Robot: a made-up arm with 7 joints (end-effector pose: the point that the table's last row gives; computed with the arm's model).
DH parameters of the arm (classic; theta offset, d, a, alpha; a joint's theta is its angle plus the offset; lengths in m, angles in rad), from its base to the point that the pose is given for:
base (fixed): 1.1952 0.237 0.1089 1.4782
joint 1: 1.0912 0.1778 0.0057 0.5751
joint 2: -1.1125 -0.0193 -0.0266 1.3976
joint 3: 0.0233 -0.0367 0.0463 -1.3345
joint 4: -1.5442 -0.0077 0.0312 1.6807
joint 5: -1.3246 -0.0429 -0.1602 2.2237
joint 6: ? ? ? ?
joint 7: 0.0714 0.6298 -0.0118 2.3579
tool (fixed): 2.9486 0.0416 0 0
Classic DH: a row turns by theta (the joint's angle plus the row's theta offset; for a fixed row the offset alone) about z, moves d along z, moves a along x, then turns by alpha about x.
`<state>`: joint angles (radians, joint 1 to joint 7).
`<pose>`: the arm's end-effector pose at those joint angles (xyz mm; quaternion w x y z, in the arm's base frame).
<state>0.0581 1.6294 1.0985 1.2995 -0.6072 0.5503 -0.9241</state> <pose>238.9 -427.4 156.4 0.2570 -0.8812 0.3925 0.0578</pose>
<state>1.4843 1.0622 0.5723 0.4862 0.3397 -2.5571 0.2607</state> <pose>541.8 -33.3 -202.5 0.1072 0.1391 -0.3153 0.9326</pose>
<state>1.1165 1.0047 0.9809 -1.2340 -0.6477 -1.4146 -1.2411</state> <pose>543.3 537.8 195.0 0.8042 0.5217 0.2839 0.0201</pose>
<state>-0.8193 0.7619 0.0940 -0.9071 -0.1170 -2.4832 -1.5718</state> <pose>770.8 220.4 290.1 0.8181 -0.4471 -0.3616 -0.0104</pose>
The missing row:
joint 6: 0.0139 0.7793 0.135 2.4886
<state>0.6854 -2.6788 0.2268 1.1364 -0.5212 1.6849 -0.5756</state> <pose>-6.2 337.3 299.9 0.6438 0.0187 0.7478 0.1612</pose>
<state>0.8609 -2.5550 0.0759 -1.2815 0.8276 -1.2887 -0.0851</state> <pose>551.2 -219.2 -121.7 0.3680 -0.4665 -0.3109 0.7418</pose>
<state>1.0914 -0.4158 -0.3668 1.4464 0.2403 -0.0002 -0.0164</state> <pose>56.7 -136.6 723.4 0.2283 0.9654 0.0962 0.0815</pose>
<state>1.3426 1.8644 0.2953 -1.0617 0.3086 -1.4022 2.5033</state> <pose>592.3 -293.9 633.3 0.4712 0.1589 -0.4670 0.7311</pose>
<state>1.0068 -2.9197 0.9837 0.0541 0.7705 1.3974 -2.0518</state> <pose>386.0 -81.1 -113.4 0.6115 -0.4685 0.6328 -0.0776</pose>
